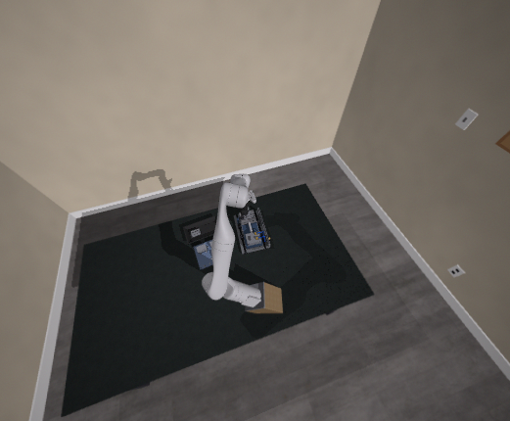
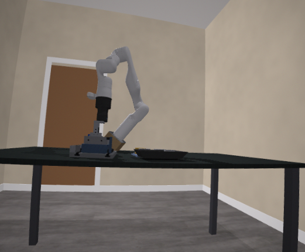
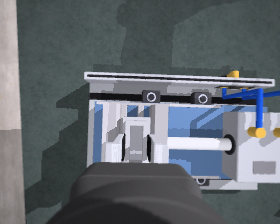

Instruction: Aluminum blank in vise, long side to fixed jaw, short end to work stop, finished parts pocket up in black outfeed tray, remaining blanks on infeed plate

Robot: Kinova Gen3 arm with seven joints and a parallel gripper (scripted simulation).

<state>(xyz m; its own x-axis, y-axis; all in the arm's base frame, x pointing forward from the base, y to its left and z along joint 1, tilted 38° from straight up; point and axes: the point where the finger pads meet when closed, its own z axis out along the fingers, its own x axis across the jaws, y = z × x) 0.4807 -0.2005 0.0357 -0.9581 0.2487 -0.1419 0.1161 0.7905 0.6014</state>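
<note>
Right now my hand is 8 cm above the vise, 7 cm past it and 1 cm to the right of it. Also, from my hand: bluish plate 31 cm to the left, 12 cm below, 12 cm behind; yellow brass blank 26 cm to the left, 17 cm behind, 10 cm below.
</note>
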